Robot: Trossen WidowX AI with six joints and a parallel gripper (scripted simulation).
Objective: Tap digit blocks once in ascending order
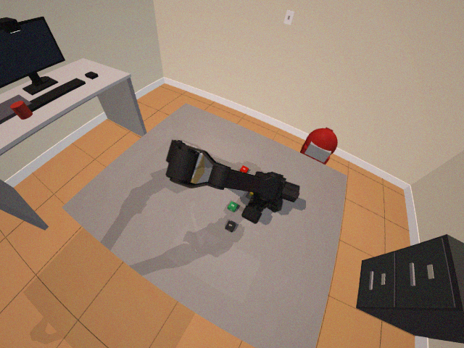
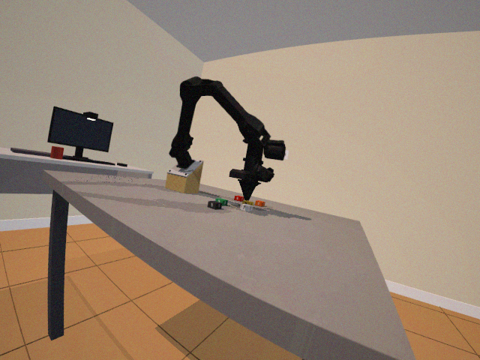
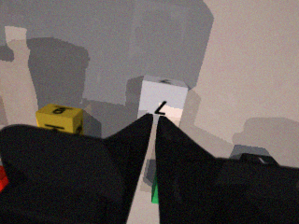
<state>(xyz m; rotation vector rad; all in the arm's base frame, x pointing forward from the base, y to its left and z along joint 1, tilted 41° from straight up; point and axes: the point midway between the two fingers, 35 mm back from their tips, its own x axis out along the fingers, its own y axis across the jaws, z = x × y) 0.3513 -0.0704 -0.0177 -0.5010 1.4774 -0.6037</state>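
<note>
Right now the white block is 1 cm ahead of my gripper tip and 2 cm below it. Round my gripper tip: black block 6 cm behind, 11 cm to the right, 2 cm below; green block 9 cm behind, 2 cm to the right, 2 cm below; yellow block 3 cm behind, 8 cm to the left, 2 cm below.
</note>
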